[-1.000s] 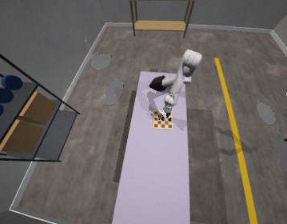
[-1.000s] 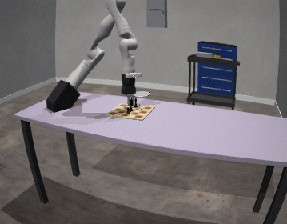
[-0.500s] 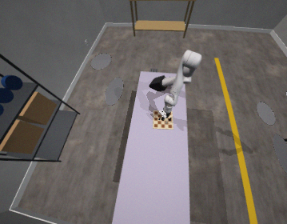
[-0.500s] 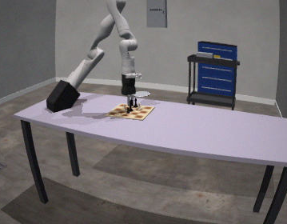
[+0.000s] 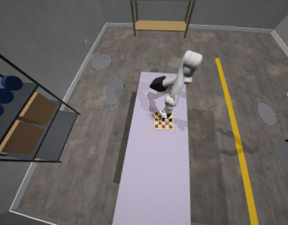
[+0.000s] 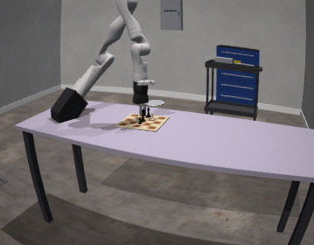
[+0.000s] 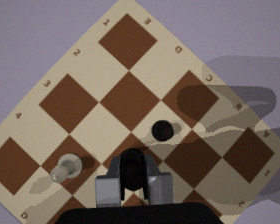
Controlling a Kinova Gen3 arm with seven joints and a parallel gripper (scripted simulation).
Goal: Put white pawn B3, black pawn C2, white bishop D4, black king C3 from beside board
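Now: hand 1 cm above the black king. Round my hand: white pawn 4 cm behind, 3 cm below, 1 cm to the right; then chessboard 5 cm below; then black pawn 4 cm to the right, 3 cm below, 1 cm ahead.
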